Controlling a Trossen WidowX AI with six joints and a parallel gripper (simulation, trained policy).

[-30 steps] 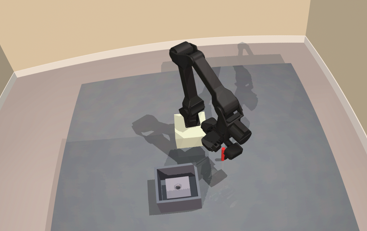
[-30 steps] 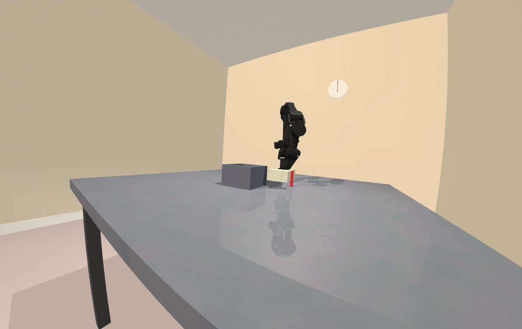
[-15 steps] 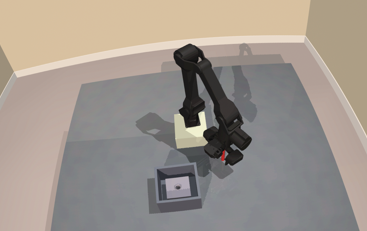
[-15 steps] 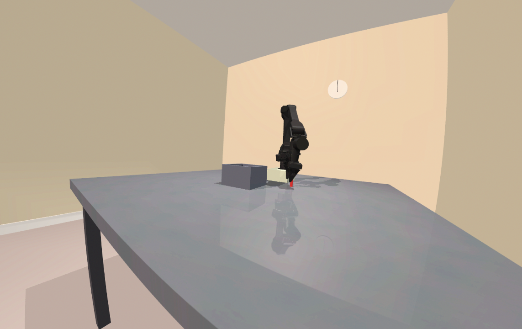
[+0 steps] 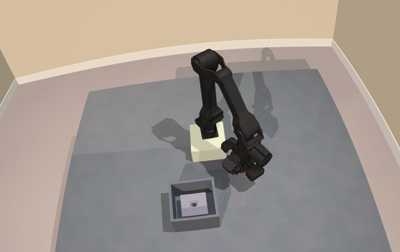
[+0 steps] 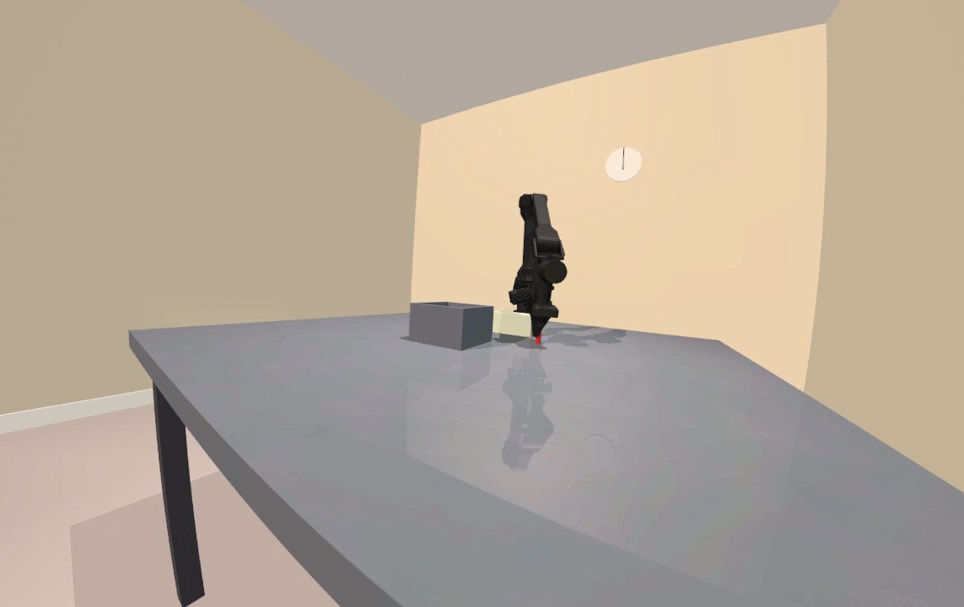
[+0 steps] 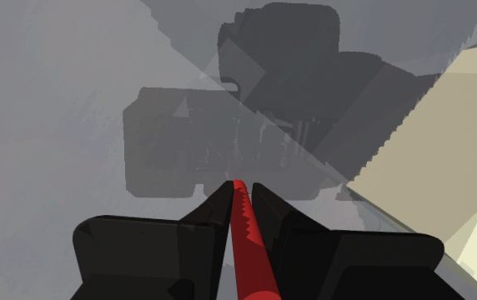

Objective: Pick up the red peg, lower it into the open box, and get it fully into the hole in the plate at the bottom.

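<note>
The pale plate is 13 cm ahead of my gripper tip, 19 cm to the right of it and 3 cm above it. From my gripper tip the other things lie so: grey box (13 cm ahead, 19 cm to the right, 1 cm above); red peg (1 cm to the left, 2 cm above).
</note>
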